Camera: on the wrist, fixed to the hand. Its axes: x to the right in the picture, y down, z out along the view.
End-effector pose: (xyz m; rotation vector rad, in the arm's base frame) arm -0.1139 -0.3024 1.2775 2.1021 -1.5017 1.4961
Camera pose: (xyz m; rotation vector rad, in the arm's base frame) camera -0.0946 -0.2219 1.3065 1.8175 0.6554 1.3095
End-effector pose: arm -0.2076 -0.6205 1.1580 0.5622 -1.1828 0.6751
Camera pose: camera -0.1331 -0.6335 1.1136 1.2989 0.0810 -0.3561
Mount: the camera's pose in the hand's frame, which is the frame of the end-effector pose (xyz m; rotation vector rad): -0.0278 -0.0655 -0.0513 0.3795 0.5011 -1.5748
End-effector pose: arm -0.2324 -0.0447 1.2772 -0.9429 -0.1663 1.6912
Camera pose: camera -0.1482 -0.0636 1.2929 -0.5693 -0.1628 0.0119
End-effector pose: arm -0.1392 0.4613 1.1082 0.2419 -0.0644 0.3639
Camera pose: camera -0.1406 0.4050 1.0410 0.4910 0.6730 -1.1506
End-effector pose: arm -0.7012 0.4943 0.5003 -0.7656 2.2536 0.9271
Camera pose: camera -0.6526 0.4247 0.5222 -2.1464 1.2814 -0.4712
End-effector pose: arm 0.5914 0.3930 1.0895 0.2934 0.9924 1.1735
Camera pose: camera 0.5919 0.3276 1.0310 -0.4915 1.4030 -0.4203
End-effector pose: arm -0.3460 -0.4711 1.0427 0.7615 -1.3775 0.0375
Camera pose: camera -0.2788 -0.4842 0.9879 1.8232 -0.0288 -0.7086
